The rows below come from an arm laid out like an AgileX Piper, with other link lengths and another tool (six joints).
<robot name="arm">
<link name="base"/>
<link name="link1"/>
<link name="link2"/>
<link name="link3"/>
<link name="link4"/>
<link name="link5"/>
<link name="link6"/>
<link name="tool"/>
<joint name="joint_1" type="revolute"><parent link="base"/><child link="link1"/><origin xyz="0.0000 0.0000 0.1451" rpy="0.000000 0.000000 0.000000"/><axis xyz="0 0 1"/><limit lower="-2.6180" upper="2.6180"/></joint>
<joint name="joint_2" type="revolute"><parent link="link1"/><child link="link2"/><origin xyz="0.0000 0.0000 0.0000" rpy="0.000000 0.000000 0.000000"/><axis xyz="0 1 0"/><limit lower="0.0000" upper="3.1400"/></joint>
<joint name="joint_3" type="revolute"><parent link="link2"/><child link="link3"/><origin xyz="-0.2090 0.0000 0.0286" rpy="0.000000 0.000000 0.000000"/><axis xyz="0 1 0"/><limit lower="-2.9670" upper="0.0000"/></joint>
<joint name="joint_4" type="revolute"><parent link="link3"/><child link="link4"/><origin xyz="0.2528 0.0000 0.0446" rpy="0.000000 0.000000 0.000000"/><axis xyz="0.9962 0 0.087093"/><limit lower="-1.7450" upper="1.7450"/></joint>
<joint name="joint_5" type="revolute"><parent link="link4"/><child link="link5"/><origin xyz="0.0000 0.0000 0.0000" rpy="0.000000 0.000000 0.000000"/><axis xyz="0 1 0"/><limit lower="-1.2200" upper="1.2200"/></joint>
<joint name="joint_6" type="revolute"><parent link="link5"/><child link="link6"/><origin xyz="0.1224 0.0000 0.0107" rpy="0.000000 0.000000 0.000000"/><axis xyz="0.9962 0 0.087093"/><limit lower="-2.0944" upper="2.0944"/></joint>
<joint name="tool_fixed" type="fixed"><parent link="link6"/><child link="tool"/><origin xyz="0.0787 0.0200 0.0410" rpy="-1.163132 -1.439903 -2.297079"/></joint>
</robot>
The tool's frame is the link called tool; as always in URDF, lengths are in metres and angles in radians.
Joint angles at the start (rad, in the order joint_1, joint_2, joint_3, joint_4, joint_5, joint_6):
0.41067 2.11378 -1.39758 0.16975 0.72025 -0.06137
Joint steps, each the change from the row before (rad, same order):
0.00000 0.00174 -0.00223 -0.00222 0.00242 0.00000
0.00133 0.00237 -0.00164 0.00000 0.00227 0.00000
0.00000 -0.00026 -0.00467 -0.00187 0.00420 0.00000
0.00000 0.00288 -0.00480 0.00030 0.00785 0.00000
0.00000 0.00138 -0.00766 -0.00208 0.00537 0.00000
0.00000 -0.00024 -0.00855 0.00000 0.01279 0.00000
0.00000 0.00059 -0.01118 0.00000 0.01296 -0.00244
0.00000 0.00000 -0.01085 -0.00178 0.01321 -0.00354
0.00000 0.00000 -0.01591 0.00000 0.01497 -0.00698
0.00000 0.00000 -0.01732 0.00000 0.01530 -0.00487
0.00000 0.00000 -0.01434 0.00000 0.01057 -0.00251
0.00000 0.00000 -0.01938 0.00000 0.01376 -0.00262
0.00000 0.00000 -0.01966 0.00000 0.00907 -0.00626
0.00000 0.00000 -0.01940 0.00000 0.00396 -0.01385
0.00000 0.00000 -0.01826 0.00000 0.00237 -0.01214
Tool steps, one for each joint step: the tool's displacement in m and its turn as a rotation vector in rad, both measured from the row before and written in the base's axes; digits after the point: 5 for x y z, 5 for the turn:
0.00000 -0.00018 -0.00034 -0.00218 0.00112 0.00163
-0.00056 0.00045 -0.00070 -0.00098 0.00281 0.00164
0.00066 0.00021 0.00114 -0.00070 -0.00117 0.00166
-0.00048 0.00007 -0.00038 -0.00142 0.00574 0.00088
0.00108 0.00039 0.00123 -0.00069 -0.00137 0.00193
0.00013 0.00045 0.00174 -0.00044 0.00399 0.00171
0.00065 0.00077 0.00217 -0.00014 0.00203 0.00411
0.00057 0.00056 0.00226 -0.00165 0.00123 0.00621
0.00150 0.00136 0.00374 0.00066 -0.00183 0.00880
0.00185 0.00144 0.00418 0.00139 -0.00243 0.00682
0.00192 0.00124 0.00364 0.00201 -0.00371 0.00389
0.00265 0.00165 0.00500 0.00295 -0.00538 0.00446
0.00339 0.00197 0.00548 0.00396 -0.01078 0.00733
0.00393 0.00234 0.00584 0.00415 -0.01692 0.01392
0.00389 0.00221 0.00568 0.00432 -0.01709 0.01200

